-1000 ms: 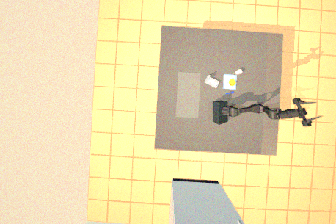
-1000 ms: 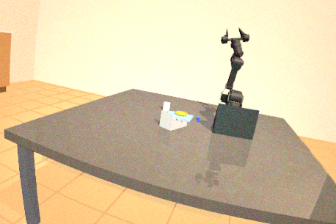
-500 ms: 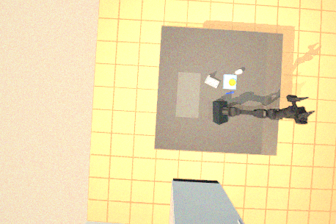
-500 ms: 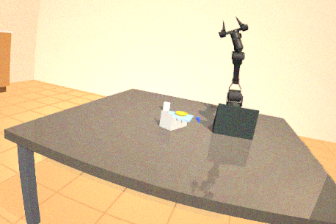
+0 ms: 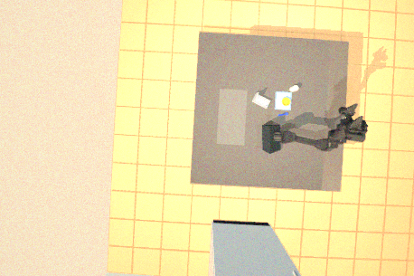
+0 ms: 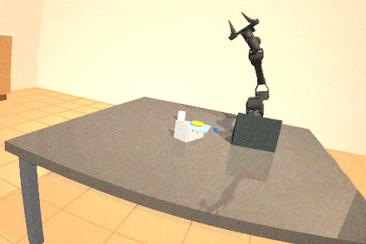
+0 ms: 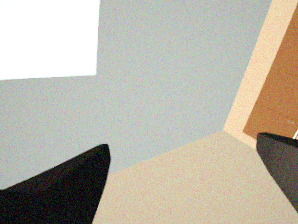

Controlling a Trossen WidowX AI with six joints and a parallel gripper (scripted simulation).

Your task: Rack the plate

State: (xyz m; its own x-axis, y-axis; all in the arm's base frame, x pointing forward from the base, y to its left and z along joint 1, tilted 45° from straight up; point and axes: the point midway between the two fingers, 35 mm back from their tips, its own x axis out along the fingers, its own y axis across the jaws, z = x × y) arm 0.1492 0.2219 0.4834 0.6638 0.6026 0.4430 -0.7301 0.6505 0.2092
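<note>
Now: the yellow plate 110 mm ahead of my gripper tip, 40 mm to the left of it and 610 mm below it. Also, from my gripper tip: white cup: 220 mm ahead, 20 mm to the right, 600 mm below; then blue spoon: 50 mm to the left, 620 mm below; then light blue mat: 120 mm ahead, 60 mm to the left, 620 mm below.
</note>
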